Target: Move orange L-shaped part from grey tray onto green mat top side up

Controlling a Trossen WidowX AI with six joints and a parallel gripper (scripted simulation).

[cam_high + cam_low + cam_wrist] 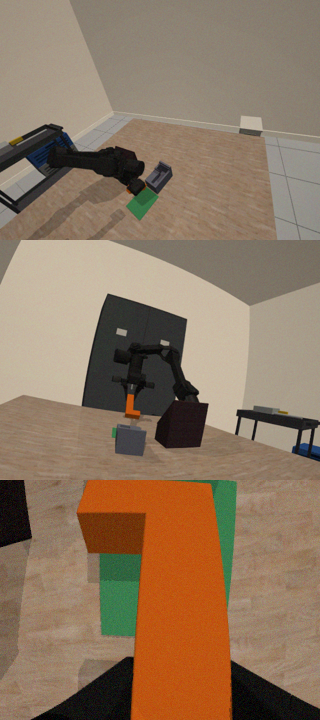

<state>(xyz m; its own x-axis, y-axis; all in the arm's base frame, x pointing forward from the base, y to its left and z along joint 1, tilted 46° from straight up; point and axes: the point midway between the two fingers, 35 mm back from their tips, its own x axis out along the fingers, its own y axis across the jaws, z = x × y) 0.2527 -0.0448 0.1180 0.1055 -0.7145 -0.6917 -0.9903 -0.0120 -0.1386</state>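
Now: gripper tip 2 cm to the right of the green mat and 16 cm above it. From my gripper tip the other things lie so: orange L-shaped part (1 cm behind, 4 cm to the left, 3 cm below).
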